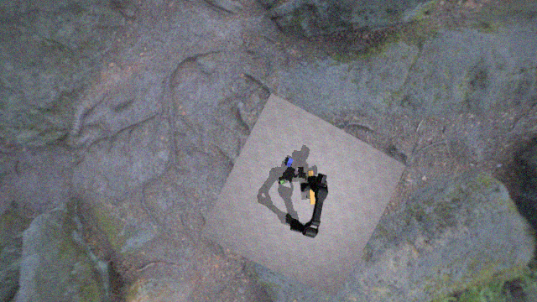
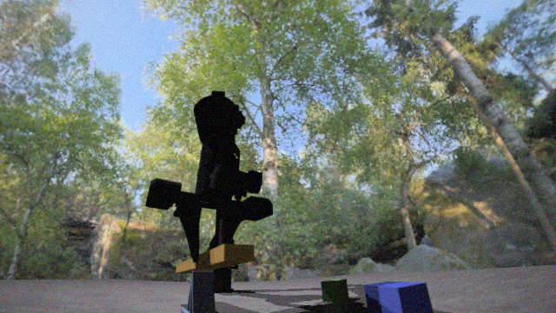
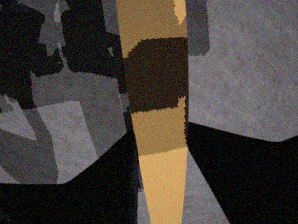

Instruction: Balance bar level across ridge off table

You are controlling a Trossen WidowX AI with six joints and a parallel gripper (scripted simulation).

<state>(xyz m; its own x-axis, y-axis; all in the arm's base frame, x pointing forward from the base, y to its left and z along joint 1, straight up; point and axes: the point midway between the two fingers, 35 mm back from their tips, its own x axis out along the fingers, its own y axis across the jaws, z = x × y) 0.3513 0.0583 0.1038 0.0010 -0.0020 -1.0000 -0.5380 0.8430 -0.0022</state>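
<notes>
Now: the bar 2 cm behind my gripper tip and 1 cm to the right of it. Round my gripper tip: blue cube (7 cm ahead, 22 cm to the left, 5 cm below); green cube (9 cm behind, 19 cm to the left, 5 cm below).
</notes>
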